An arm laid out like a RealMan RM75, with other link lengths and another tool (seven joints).
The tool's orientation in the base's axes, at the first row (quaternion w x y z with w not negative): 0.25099 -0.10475 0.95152 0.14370
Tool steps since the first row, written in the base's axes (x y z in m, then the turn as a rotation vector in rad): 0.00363 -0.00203 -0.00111 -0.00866 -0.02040 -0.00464; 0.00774 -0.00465 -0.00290 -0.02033 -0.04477 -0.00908; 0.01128 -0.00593 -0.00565 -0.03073 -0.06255 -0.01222; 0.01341 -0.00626 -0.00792 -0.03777 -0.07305 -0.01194; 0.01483 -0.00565 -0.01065 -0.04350 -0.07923 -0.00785; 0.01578 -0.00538 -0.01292 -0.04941 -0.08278 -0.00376; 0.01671 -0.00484 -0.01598 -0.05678 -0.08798 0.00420; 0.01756 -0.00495 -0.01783 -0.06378 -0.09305 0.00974; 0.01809 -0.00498 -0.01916 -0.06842 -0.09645 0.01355; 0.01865 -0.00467 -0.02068 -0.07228 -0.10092 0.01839; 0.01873 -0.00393 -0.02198 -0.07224 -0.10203 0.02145; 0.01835 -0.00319 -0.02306 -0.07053 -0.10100 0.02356
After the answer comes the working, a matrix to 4 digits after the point.
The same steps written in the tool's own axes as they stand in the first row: -0.00227 -0.00313 0.00189 0.01233 -0.01778 -0.00666; -0.00453 -0.00710 0.00436 0.02763 -0.03843 -0.01613; -0.00599 -0.00987 0.00782 0.04035 -0.05295 -0.02397; -0.00661 -0.01125 0.01056 0.04754 -0.06081 -0.03078; -0.00651 -0.01167 0.01366 0.05113 -0.06414 -0.03876; -0.00620 -0.01218 0.01607 0.05454 -0.06496 -0.04597; -0.00551 -0.01260 0.01921 0.05744 -0.06607 -0.05759; -0.00528 -0.01334 0.02109 0.06124 -0.06770 -0.06699; -0.00505 -0.01381 0.02243 0.06369 -0.06878 -0.07335; -0.00480 -0.01401 0.02404 0.06509 -0.07085 -0.08057; -0.00430 -0.01362 0.02540 0.06364 -0.07123 -0.08346; -0.00352 -0.01306 0.02637 0.06098 -0.07026 -0.08411
The tool's axes in the first row as the columns of a matrix, in the base's axes (rounded; the answer above uses it unrounded):
-0.8521 -0.2715 0.4475
-0.1272 0.9368 0.3260
-0.5077 0.2209 -0.8327

